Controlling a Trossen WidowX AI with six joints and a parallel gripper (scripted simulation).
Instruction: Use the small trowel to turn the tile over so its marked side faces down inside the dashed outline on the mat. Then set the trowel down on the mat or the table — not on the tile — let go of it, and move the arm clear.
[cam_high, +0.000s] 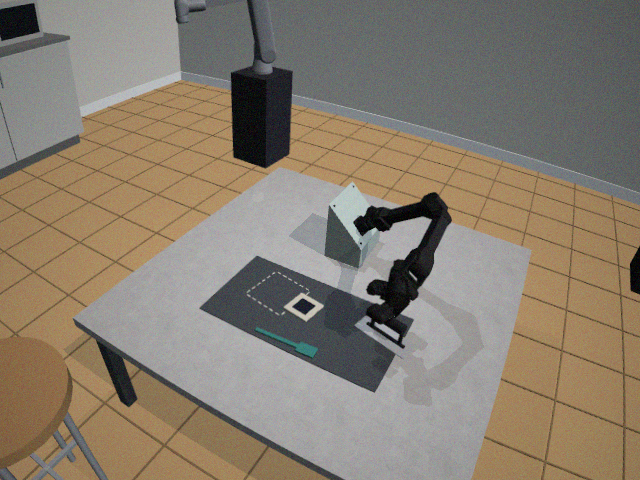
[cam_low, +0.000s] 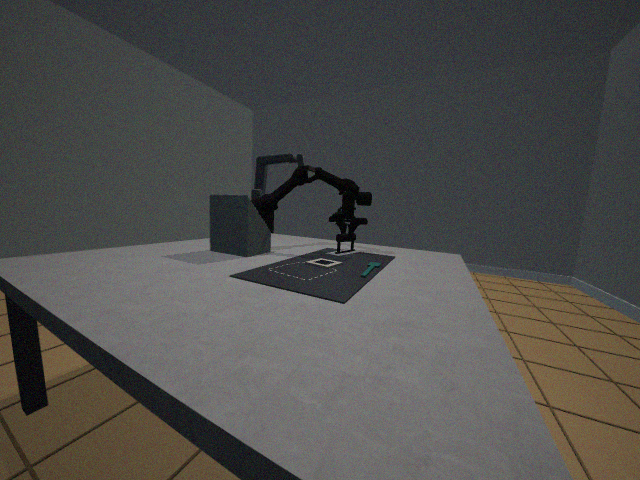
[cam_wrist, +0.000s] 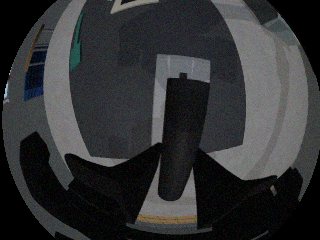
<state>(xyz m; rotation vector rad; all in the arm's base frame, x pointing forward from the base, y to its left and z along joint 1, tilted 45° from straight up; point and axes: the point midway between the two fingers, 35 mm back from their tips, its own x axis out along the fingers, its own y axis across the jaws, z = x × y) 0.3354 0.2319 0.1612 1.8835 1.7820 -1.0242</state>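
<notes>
The black-handled tool is 2 cm to the right of my gripper tip and 3 cm below it. Round my gripper tip: green flat tool (20 cm ahead, 23 cm to the right, 6 cm below); then tile (4 cm ahead, 29 cm to the right, 6 cm below); then dark mat (6 cm ahead, 26 cm to the right, 8 cm below).
</notes>
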